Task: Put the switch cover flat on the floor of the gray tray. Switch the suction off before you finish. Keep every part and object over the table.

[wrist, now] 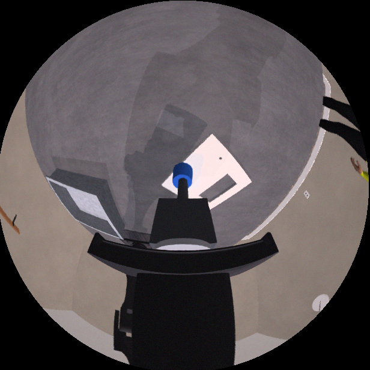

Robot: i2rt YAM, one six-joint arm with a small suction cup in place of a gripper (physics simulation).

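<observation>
The switch cover point(227, 170) is a pale pinkish-white rectangular plate with a dark rectangular opening and a small hole. It lies flat on the gray table, right of the middle of the wrist view. My blue suction cup point(182, 174) is at the left part of the cover, away from the opening, and appears to touch its face. The suction is on, shut on the switch cover. The cup and its black mount hide part of the cover's left and lower edge. The gray tray point(114, 212) stands at the lower left, with raised walls and a light floor; the cover is outside it.
The table point(90, 100) is dark gray, with the arm's shadow across its middle. Its edge curves along the right side. Beyond it, at the right, are a person's dark legs point(345, 137) and a wall socket point(307, 194).
</observation>
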